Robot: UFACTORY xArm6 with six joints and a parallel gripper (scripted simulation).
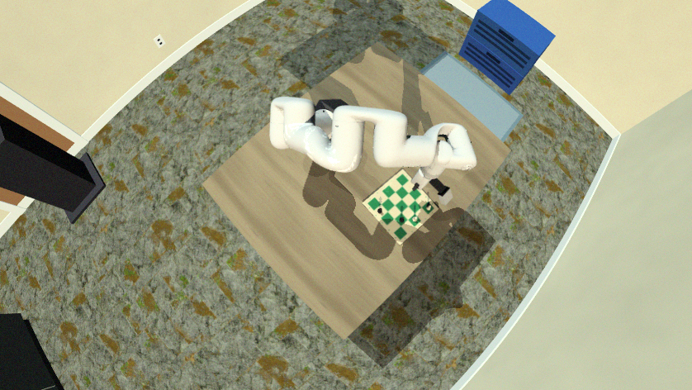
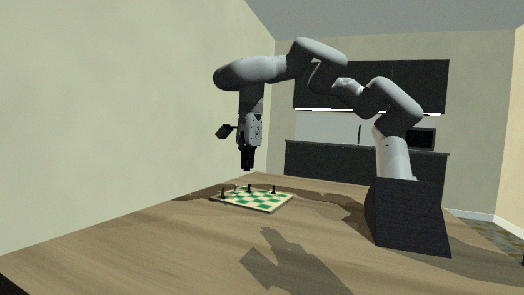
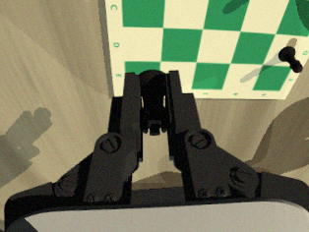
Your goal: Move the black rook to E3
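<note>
My hand is 7 cm to the left of the cream chessboard and 13 cm above it. Also, from my hand: black rook: 1 cm below.
</note>
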